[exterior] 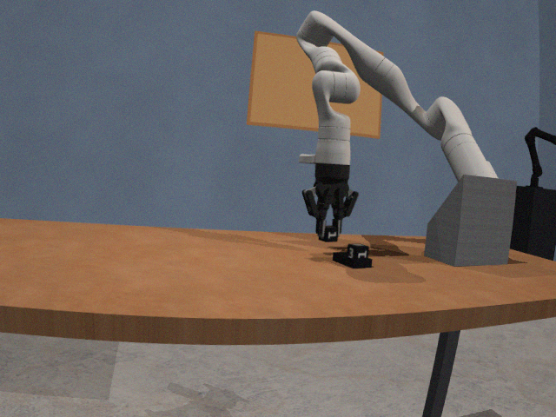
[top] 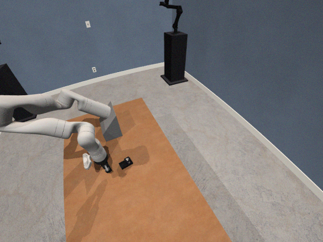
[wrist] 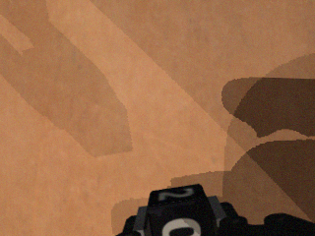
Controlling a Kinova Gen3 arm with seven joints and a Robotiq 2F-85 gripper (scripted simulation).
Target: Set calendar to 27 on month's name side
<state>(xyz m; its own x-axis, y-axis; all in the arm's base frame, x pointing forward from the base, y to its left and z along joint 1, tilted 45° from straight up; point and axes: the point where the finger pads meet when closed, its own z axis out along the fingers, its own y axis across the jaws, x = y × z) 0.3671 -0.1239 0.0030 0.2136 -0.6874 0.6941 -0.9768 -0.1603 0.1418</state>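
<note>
Right now my hand is 2 cm past the black tray, 11 cm to the right of it and 5 cm above it.
</note>
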